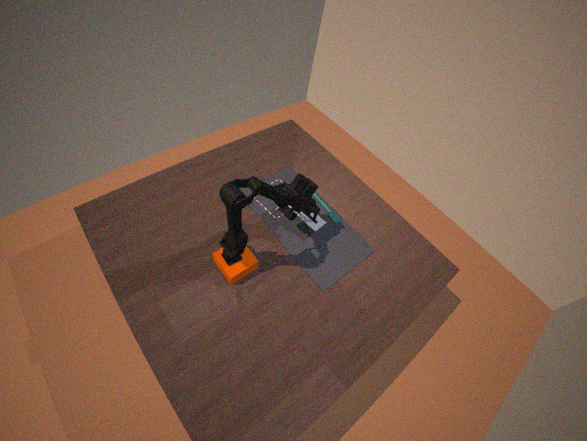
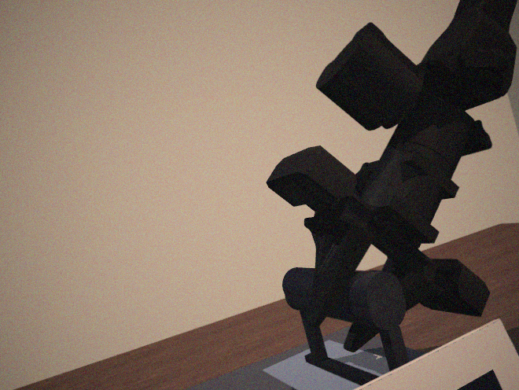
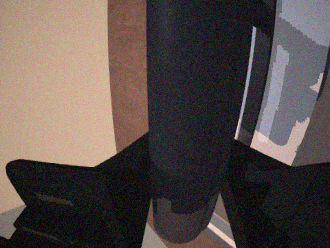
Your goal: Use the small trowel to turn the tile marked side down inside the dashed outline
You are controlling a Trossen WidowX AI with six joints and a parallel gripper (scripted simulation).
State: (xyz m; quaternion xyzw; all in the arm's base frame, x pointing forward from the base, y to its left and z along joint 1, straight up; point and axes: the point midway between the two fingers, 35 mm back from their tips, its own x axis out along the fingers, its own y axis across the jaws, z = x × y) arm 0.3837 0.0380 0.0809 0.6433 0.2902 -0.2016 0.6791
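The cream tile lies 30 mm behind my gripper tip, 90 mm to the left of it and 60 mm below it. The rest, counted from my gripper tip: slim teal tool (130 mm ahead, 40 mm to the right, 110 mm below); then trowel (30 mm behind, 10 mm below); then grey mat (10 mm behind, 20 mm to the right, 140 mm below).
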